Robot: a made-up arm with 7 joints.
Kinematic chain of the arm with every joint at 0, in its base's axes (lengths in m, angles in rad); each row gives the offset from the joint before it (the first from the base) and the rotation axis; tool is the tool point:
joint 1: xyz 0 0 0 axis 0 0.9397 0.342
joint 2: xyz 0 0 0 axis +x
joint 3: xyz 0 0 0 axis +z
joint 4: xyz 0.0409 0 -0.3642 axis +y
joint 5: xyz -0.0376 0 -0.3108 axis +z
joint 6: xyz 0 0 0 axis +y
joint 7: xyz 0 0 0 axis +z
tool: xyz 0 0 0
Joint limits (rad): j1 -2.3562..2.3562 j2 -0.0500..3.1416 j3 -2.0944..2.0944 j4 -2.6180..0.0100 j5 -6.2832..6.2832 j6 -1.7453..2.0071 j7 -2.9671..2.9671
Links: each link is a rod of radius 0.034 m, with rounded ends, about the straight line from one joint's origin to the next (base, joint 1, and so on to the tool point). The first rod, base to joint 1, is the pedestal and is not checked.
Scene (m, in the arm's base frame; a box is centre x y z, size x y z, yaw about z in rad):
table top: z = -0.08
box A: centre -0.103 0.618 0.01 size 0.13 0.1 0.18 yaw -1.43
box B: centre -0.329 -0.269 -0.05 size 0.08 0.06 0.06 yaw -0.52
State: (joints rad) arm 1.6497 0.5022 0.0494 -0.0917 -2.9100 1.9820 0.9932
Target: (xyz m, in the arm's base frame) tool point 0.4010 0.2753 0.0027
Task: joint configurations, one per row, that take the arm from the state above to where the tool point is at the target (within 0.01 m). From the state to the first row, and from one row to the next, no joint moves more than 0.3 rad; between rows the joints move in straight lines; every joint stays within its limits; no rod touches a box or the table.
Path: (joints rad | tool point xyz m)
1: 1.6336 0.6624 0.3038 -0.1836 -2.9100 1.9820 0.9932 | -0.6405 0.2183 0.0606
2: 1.6175 0.8227 0.5582 -0.2754 -2.9100 1.9820 0.9932 | -0.5807 0.3448 0.0738
3: 1.6015 0.9829 0.8125 -0.3673 -2.9100 1.9820 0.9932 | -0.4898 0.4587 0.0970
4: 1.5854 1.1432 1.0669 -0.4592 -2.9100 1.9820 0.9932 | -0.3727 0.5477 0.1306
5: 1.5693 1.3034 1.3213 -0.5510 -2.9100 1.9820 0.9932 | -0.2393 0.6023 0.1737
6: 1.5532 1.4636 1.5757 -0.6429 -2.9100 1.9820 0.9932 | -0.1030 0.6180 0.2240
7: 1.4491 1.6432 1.3757 -0.9283 -2.9100 1.9820 0.9932 | 0.0992 0.6058 0.1778
8: 1.3450 1.8228 1.1757 -1.2136 -2.9100 1.9820 0.9932 | 0.2650 0.5243 0.1216
9: 1.2409 2.0024 0.9757 -1.4990 -2.9100 1.9820 0.9932 | 0.3682 0.4022 0.0610
10: 1.1368 2.1820 0.7756 -1.7844 -2.9100 1.9820 0.9932 | 0.4010 0.2753 0.0027

